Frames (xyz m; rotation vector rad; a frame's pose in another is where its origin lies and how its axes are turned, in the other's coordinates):
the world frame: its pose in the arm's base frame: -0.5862 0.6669 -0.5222 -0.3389 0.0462 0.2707
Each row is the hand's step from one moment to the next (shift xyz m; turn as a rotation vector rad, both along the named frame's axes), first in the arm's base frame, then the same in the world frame.
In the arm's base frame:
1: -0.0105 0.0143 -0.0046 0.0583 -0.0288 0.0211
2: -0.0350 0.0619 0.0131 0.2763 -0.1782 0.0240
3: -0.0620 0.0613 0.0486 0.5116 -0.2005 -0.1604
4: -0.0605 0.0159 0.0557 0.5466 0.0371 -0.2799
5: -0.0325 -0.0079 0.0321 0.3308 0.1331 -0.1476
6: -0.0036 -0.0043 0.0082 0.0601 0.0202 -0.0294
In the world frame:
1: -0.0061 0.0173 0.0005 0.0469 -0.0487 0.0102
2: -0.0191 0.0614 0.0331 0.2185 -0.2440 -0.0371
3: -0.0485 0.0567 0.0663 0.4560 -0.2684 -0.2184
4: -0.0592 0.0128 0.0578 0.5609 -0.0237 -0.2516
5: -0.0362 -0.0087 0.0276 0.3657 0.0790 -0.0947
6: -0.0053 -0.0056 0.0063 0.0657 0.0116 -0.0210

